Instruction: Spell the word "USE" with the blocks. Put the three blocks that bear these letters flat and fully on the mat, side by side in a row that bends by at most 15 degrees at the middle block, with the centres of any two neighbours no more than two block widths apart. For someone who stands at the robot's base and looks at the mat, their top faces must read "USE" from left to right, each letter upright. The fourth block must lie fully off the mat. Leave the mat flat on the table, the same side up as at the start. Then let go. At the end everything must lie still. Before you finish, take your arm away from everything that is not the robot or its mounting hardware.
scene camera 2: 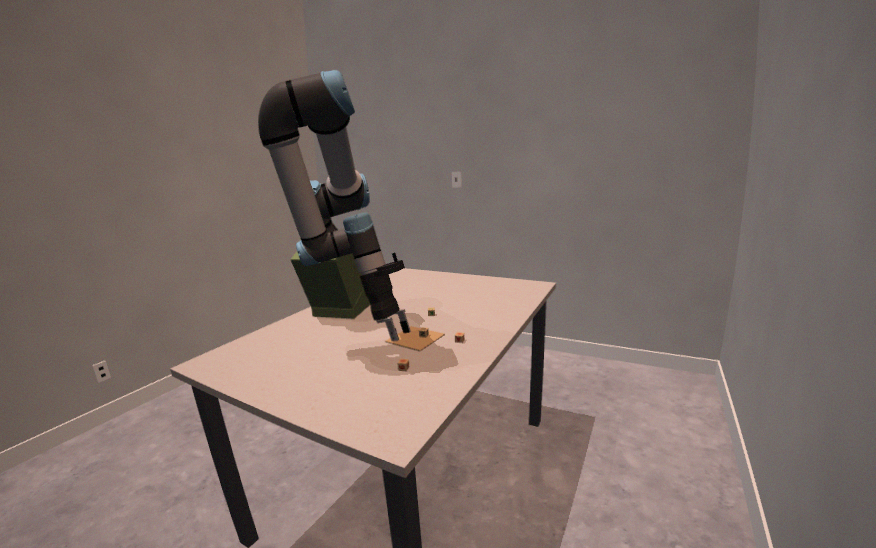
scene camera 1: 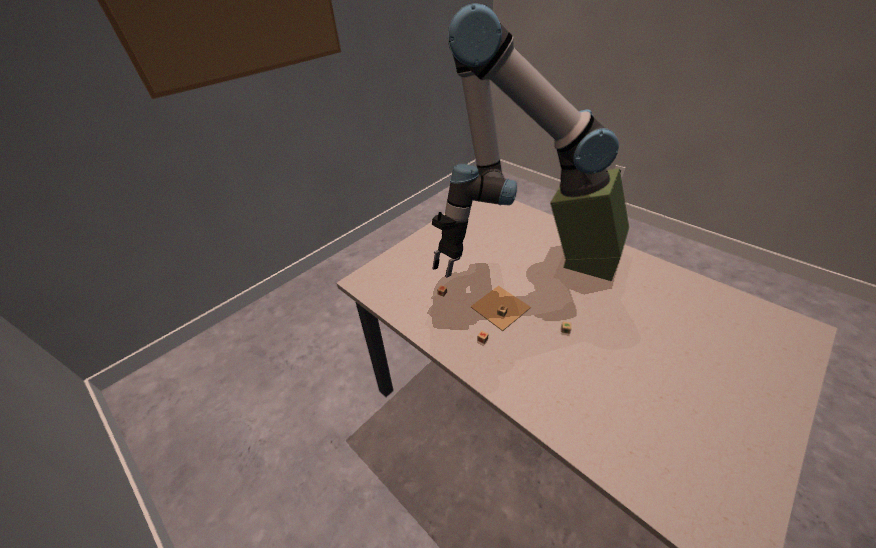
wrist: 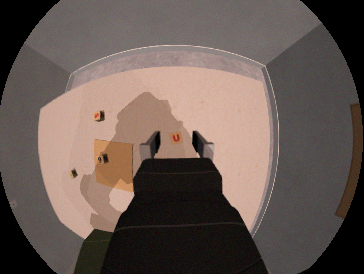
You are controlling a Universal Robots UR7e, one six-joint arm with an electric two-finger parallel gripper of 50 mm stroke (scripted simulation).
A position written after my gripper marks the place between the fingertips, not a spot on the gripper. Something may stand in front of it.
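My gripper (scene camera 2: 401, 336), (scene camera 1: 441, 272), (wrist: 176, 137). Mat (scene camera 1: 487, 306), (wrist: 118, 173).
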